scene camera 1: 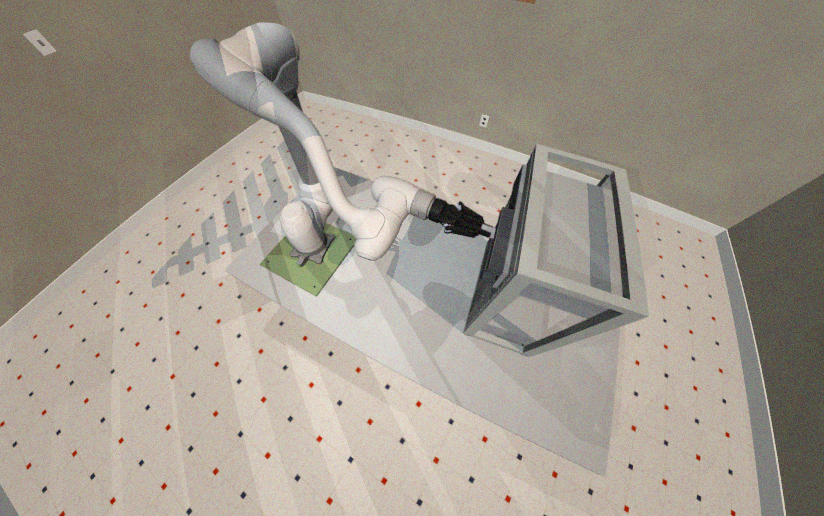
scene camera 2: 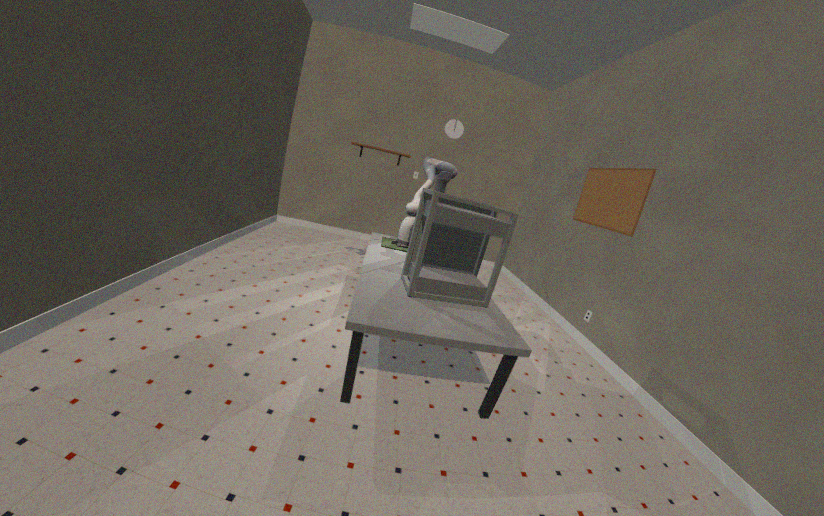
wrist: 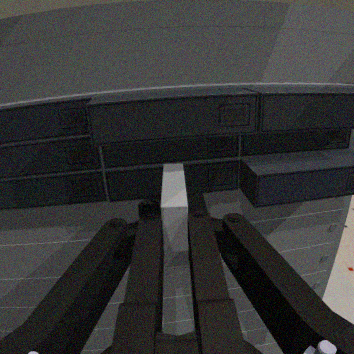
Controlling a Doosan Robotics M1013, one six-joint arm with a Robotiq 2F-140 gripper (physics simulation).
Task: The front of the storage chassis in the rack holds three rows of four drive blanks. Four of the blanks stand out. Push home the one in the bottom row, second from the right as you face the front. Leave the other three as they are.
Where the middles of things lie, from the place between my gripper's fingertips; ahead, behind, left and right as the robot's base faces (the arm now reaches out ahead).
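Taking the grey rack [scene camera 1: 561,242] as my reference, I find my hand 4 cm to the right of it, 16 cm above it and 16 cm short of it.
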